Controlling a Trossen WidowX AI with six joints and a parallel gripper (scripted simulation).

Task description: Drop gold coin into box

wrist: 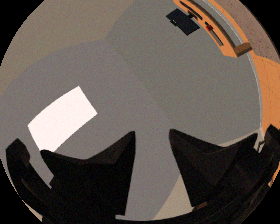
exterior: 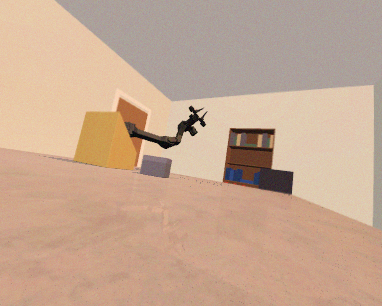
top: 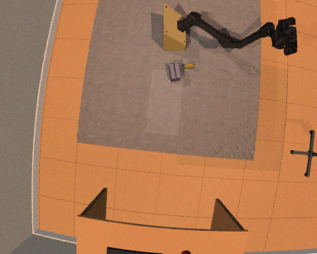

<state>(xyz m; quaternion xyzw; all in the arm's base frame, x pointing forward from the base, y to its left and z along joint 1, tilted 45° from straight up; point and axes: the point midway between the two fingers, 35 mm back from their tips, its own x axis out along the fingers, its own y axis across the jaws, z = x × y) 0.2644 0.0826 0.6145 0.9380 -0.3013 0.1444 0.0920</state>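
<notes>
The gold coin is 5 cm behind my gripper tip, 42 cm to the right of it and 49 cm below it.
</notes>
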